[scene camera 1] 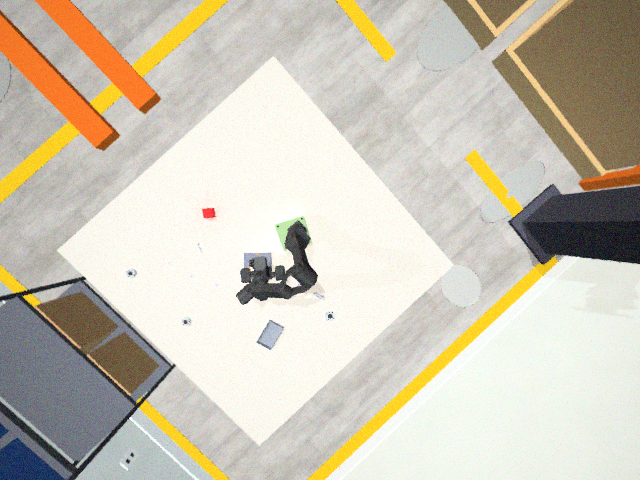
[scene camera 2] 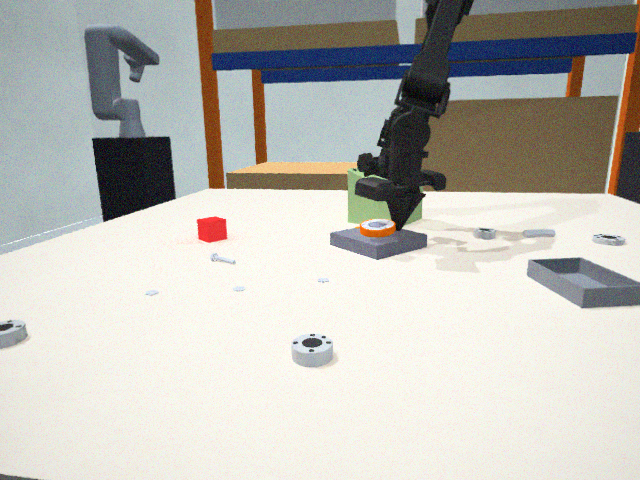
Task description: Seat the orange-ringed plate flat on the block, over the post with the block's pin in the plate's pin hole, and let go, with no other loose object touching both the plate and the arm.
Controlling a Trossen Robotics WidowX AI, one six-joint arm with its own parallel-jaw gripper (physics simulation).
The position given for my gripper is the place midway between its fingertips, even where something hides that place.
In view: my gripper (scene camera 2: 397, 230) and a dark grey block (scene camera 2: 402, 241).
